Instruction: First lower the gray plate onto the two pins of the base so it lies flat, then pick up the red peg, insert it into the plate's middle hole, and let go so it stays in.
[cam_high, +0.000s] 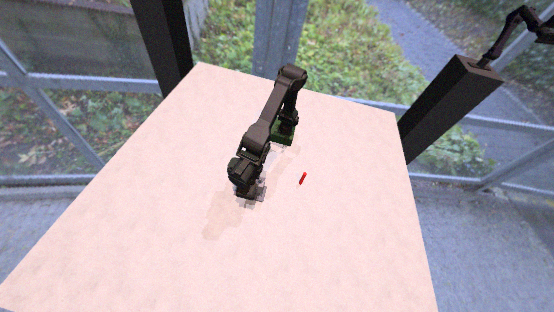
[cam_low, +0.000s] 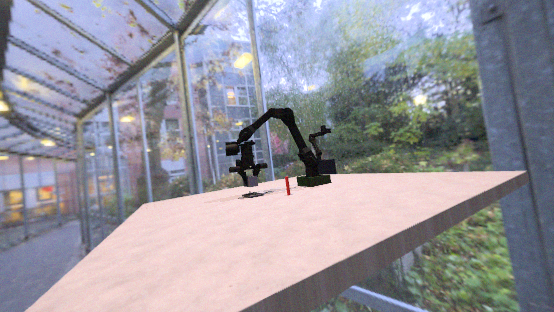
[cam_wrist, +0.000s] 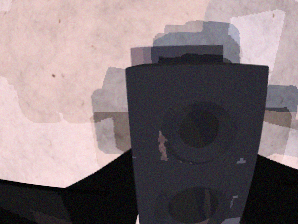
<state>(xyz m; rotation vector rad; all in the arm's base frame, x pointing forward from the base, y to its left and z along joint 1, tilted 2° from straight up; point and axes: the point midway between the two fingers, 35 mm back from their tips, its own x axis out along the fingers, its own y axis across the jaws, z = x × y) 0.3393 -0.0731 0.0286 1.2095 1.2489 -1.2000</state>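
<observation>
Now: the red peg 19 cm to the left of my gripper tip, 10 cm behind it and 1 cm below it. Also, from my gripper tip: gray plate: 3 cm above.
</observation>
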